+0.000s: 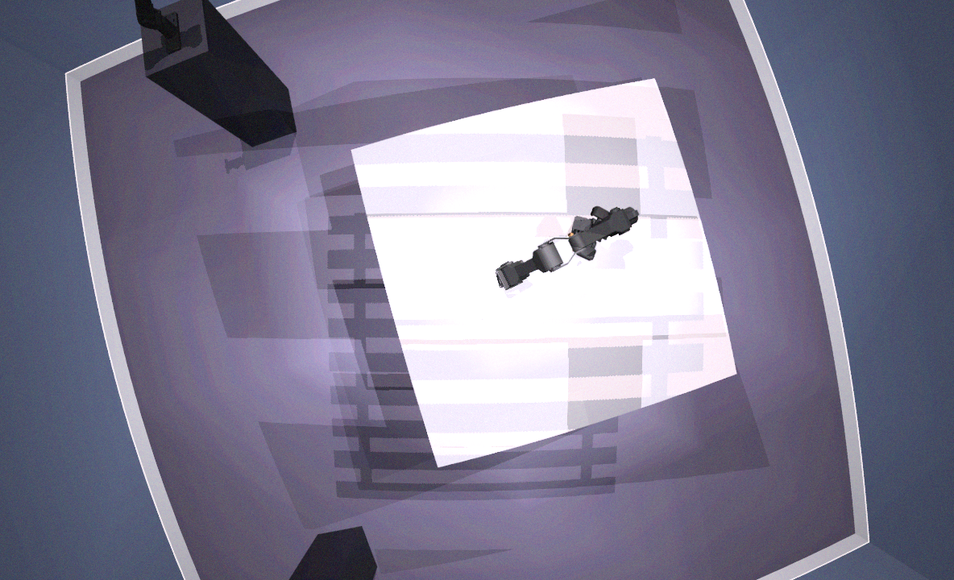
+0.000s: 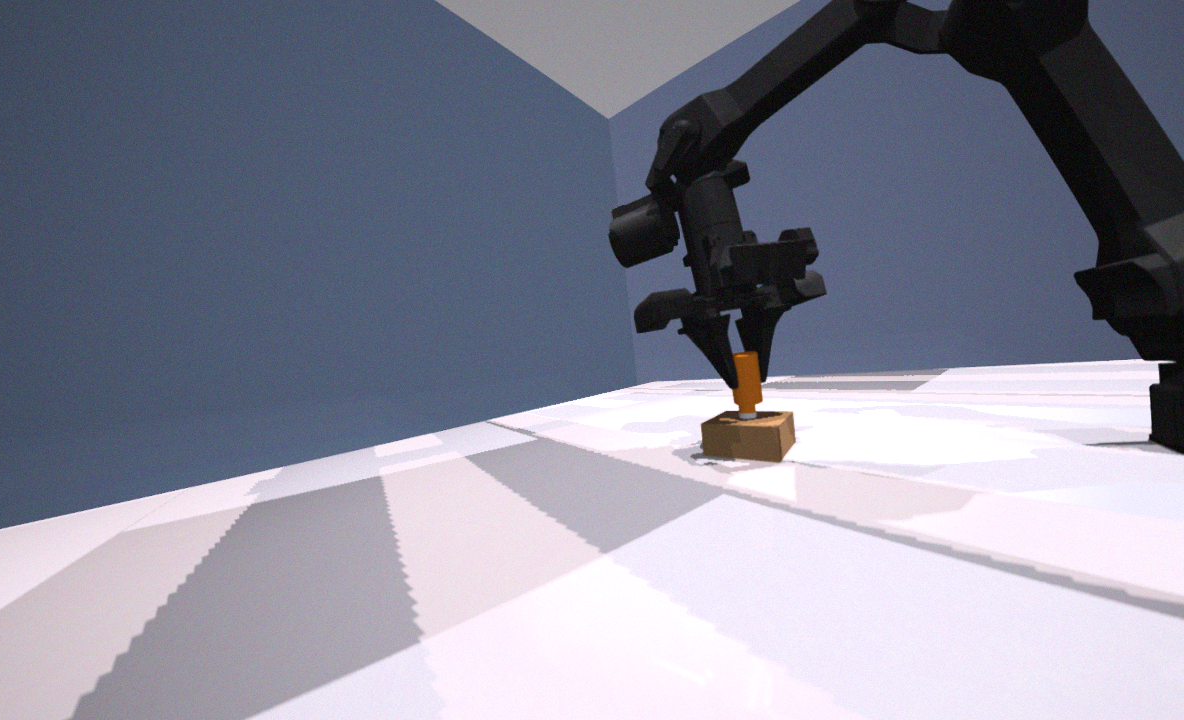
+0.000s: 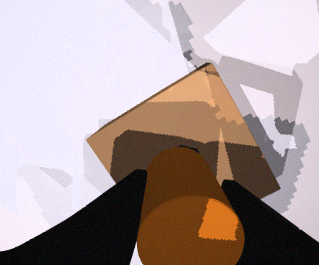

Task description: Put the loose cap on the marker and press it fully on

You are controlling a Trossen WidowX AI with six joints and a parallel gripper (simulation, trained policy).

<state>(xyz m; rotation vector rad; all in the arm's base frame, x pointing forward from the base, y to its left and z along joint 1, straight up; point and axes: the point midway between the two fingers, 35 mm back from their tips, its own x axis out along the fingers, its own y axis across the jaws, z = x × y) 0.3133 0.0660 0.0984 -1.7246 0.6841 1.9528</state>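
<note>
The orange cap lies 10 mm above my gripper tip. Round my gripper tip: tan holder block: 50 mm below.
</note>
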